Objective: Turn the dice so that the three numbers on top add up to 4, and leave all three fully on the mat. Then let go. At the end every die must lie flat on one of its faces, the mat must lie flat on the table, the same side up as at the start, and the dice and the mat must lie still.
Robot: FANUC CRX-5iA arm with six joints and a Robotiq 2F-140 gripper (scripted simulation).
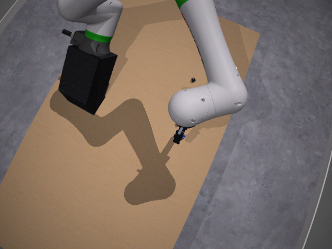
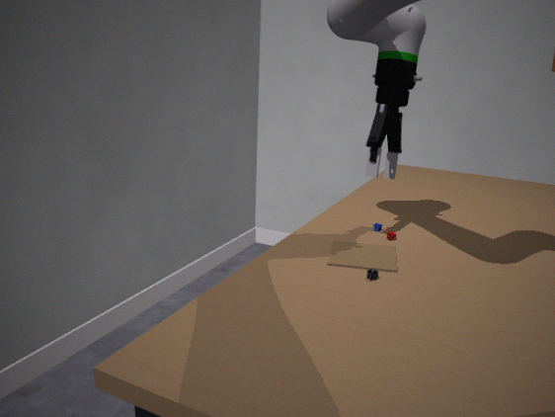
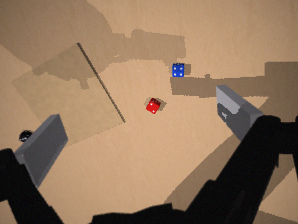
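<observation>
Right now my hand is 140 mm above the blue die and 30 mm to the left of it. Round my hand: red die (140 mm below, 40 mm behind, 20 mm to the left); then black die (260 mm to the left, 140 mm below, 80 mm behind); then tan mat (160 mm to the left, 150 mm below, 30 mm behind).
</observation>
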